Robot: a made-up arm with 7 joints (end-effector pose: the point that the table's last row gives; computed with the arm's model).
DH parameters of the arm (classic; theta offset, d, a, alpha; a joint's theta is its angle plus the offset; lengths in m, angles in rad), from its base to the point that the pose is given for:
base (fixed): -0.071 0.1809 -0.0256 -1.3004
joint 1: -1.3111 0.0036 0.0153 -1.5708
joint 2: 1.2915 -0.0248 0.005 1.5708
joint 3: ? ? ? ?
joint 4: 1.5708 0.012 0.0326 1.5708
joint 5: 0 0.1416 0.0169 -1.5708
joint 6: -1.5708 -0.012 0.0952 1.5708
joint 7: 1.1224 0.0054 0 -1.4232
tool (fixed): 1.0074 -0.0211 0 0
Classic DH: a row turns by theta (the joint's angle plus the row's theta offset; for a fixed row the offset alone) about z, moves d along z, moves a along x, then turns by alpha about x.
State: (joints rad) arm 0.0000 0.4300 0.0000 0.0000 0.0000 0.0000 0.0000
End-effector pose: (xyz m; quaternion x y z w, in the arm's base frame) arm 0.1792 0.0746 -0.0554 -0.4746 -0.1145 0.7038 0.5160
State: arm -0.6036 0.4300 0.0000 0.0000 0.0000 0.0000 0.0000
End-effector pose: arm 0.2832 0.0250 0.0962 -0.6738 -0.2048 0.4978 0.5062
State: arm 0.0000 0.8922 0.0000 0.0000 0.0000 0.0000 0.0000
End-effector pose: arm 0.1923 0.1534 -0.0039 -0.3540 -0.2408 0.6304 0.6475
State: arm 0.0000 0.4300 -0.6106 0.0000 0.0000 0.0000 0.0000
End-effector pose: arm 0.1083 -0.0707 -0.1061 -0.4296 0.1286 0.6019 0.6607
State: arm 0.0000 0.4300 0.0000 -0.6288 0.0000 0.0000 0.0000
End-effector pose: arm 0.1945 0.0081 0.0902 -0.6800 -0.1722 0.4751 0.5313
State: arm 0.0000 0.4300 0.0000 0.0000 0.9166 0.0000 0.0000
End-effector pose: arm 0.1787 0.0972 -0.0571 -0.2170 -0.3525 0.5256 0.7432
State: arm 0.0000 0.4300 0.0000 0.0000 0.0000 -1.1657 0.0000
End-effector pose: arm 0.1334 0.0315 0.0533 -0.8032 -0.2082 0.2420 0.5030
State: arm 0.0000 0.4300 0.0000 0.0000 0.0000 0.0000 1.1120
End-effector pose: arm 0.1791 0.0945 -0.0460 -0.4435 -0.5150 0.7196 0.1422
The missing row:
joint 3: 1.5708 -0.1598 0.026 -1.5708
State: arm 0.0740 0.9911 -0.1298 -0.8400 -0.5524 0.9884 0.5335
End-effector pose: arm 0.1496 0.0275 0.0063 -0.2796 -0.1648 0.7529 0.5726
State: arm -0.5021 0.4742 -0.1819 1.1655 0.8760 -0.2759 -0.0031
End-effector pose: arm 0.1366 0.1336 -0.1563 -0.0571 -0.1338 0.5641 0.8128
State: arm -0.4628 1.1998 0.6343 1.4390 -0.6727 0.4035 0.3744
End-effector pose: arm 0.0422 0.3678 0.0068 0.2393 0.2788 -0.8801 0.3006
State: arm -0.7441 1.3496 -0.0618 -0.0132 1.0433 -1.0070 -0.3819
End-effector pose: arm 0.2223 0.1056 0.1757 0.1038 -0.4434 -0.1546 0.8768
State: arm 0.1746 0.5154 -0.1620 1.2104 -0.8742 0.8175 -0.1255
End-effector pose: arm -0.1865 0.1174 -0.1522 -0.2232 -0.2667 -0.9247 0.1551
